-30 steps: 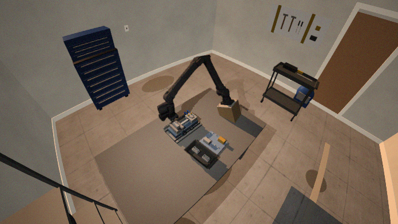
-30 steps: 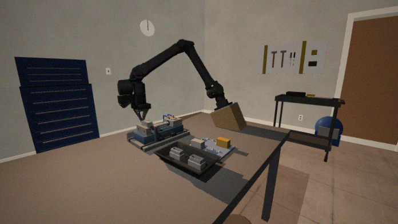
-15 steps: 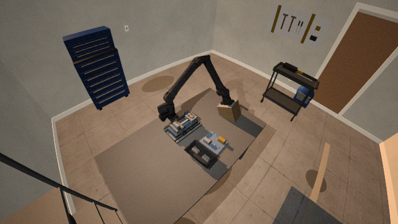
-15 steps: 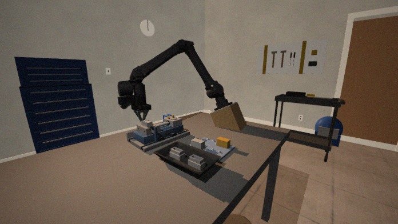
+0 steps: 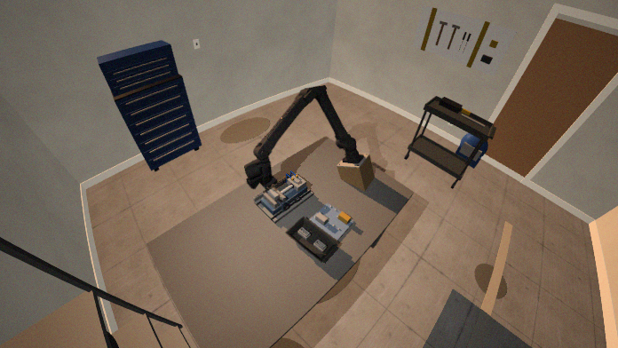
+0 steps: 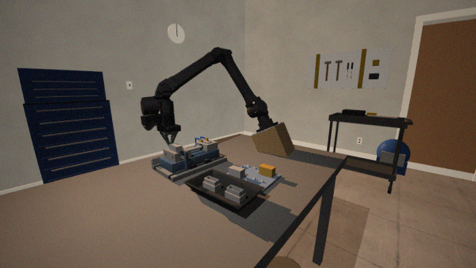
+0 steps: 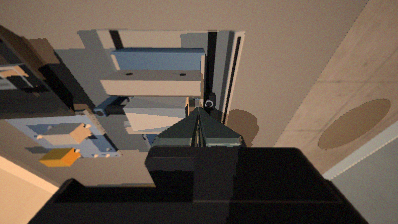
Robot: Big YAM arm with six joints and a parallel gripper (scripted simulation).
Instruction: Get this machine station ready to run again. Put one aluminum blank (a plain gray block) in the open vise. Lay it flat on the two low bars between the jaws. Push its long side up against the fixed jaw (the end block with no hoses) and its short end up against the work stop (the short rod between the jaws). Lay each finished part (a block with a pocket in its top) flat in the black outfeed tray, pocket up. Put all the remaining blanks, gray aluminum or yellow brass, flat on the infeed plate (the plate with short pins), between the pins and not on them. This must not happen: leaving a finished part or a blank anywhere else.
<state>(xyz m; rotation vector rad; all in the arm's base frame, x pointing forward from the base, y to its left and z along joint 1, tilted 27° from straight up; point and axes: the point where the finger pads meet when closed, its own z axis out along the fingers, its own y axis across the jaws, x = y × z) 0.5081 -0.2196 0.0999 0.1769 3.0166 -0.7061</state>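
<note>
Right now my hand is 70 mm past the vise, 70 mm above it and 60 mm to the right of it. Also, from my hand: yellow brass blank 400 mm to the left, 170 mm behind, 80 mm below.
</note>
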